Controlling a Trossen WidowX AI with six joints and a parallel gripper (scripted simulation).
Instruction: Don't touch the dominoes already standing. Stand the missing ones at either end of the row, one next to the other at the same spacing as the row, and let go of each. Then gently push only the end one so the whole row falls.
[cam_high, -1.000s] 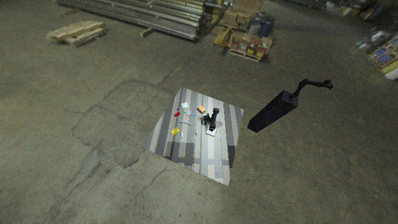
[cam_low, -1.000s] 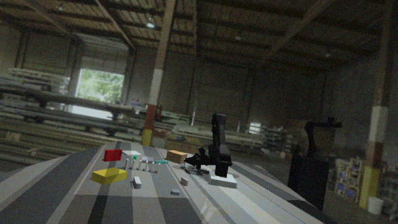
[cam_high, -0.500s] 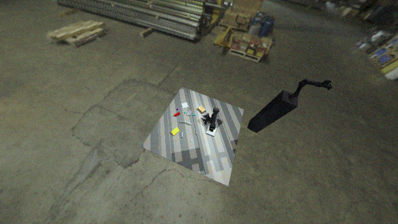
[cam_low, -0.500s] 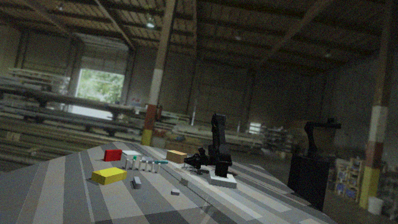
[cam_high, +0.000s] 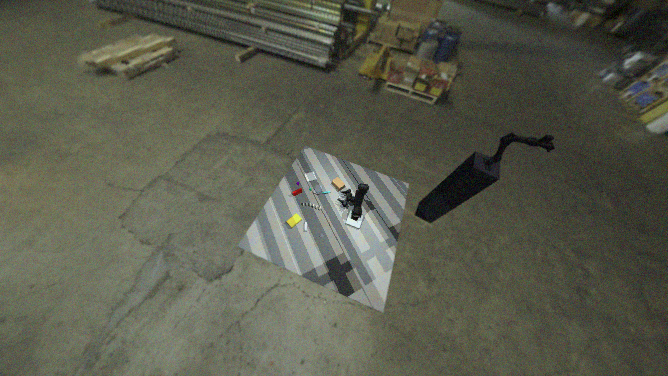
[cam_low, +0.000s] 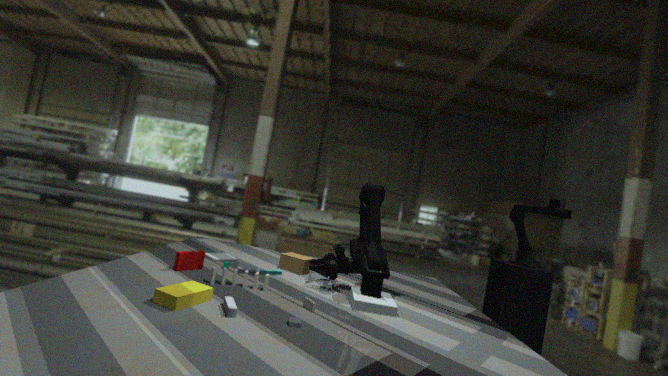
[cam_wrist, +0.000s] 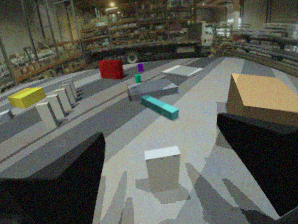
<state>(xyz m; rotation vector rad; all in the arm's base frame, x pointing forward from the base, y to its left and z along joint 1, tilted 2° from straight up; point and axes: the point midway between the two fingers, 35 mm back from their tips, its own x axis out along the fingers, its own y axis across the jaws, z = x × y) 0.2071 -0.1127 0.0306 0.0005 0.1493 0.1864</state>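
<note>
My gripper tip is 140 mm short of the teal bar, 60 mm above it and 10 mm to the right of it. From my gripper tip the other things lie so: green piece 290 mm ahead, 70 mm to the left, 50 mm below; then tan box 140 mm to the right, 80 mm ahead, 30 mm below; then grey flat plate 230 mm ahead, 60 mm below, 30 mm to the left.
</note>
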